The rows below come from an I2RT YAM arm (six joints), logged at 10 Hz.
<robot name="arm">
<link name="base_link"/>
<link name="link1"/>
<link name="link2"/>
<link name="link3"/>
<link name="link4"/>
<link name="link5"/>
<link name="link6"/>
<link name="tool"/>
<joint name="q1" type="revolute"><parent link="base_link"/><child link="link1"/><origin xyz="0 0 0.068"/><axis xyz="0 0 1"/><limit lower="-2.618" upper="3.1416"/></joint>
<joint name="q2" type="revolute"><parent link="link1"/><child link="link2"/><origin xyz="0.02 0.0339 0.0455"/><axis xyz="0 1 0"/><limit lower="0" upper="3.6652"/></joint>
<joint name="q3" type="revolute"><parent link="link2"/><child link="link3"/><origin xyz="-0.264 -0.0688 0"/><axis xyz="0 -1 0"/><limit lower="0" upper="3.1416"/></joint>
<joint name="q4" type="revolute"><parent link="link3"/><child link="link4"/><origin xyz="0.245 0.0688 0.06"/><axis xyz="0 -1 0"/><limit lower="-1.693" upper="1.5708"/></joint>
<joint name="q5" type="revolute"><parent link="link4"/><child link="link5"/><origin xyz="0.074 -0.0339 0.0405"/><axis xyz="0 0 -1"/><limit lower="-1.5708" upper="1.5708"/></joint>
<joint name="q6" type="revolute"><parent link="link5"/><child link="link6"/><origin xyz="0.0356 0 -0.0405"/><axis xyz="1 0 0"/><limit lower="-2.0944" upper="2.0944"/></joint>
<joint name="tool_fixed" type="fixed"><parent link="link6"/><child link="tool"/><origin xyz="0 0 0" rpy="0 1.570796 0"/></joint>
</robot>
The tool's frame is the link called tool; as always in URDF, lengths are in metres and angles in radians.
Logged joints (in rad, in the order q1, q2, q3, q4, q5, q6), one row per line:
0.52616, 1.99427, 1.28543, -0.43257, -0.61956, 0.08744
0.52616, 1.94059, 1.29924, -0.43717, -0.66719, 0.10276
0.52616, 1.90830, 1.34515, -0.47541, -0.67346, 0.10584
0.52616, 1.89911, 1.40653, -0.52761, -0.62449, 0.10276
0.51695, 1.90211, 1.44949, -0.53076, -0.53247, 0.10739
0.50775, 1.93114, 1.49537, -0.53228, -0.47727, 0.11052
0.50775, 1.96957, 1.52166, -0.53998, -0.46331, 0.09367
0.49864, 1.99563, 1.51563, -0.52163, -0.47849, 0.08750
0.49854, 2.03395, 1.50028, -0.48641, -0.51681, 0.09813
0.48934, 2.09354, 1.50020, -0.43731, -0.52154, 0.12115
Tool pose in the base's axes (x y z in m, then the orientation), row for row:
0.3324, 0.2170, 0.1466, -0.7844, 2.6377, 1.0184
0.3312, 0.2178, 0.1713, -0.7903, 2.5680, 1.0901
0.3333, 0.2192, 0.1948, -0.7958, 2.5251, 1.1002
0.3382, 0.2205, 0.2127, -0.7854, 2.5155, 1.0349
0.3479, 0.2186, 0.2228, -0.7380, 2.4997, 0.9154
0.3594, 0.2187, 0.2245, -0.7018, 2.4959, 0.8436
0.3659, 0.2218, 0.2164, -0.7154, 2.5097, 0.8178
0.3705, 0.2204, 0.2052, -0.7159, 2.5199, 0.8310
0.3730, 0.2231, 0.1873, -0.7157, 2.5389, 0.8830
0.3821, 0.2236, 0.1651, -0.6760, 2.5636, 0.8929
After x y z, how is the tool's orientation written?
As a rotation vector, in radians.
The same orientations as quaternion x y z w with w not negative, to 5 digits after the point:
-0.26589, 0.89411, 0.34521, 0.10348
-0.27056, 0.87917, 0.37320, 0.12072
-0.27496, 0.87245, 0.38013, 0.13685
-0.27408, 0.87782, 0.36114, 0.15458
-0.26237, 0.88868, 0.32544, 0.18844
-0.25188, 0.89578, 0.30277, 0.20607
-0.25620, 0.89877, 0.29287, 0.20199
-0.25547, 0.89923, 0.29654, 0.19540
-0.25313, 0.89797, 0.31231, 0.17897
-0.23807, 0.90285, 0.31446, 0.17117

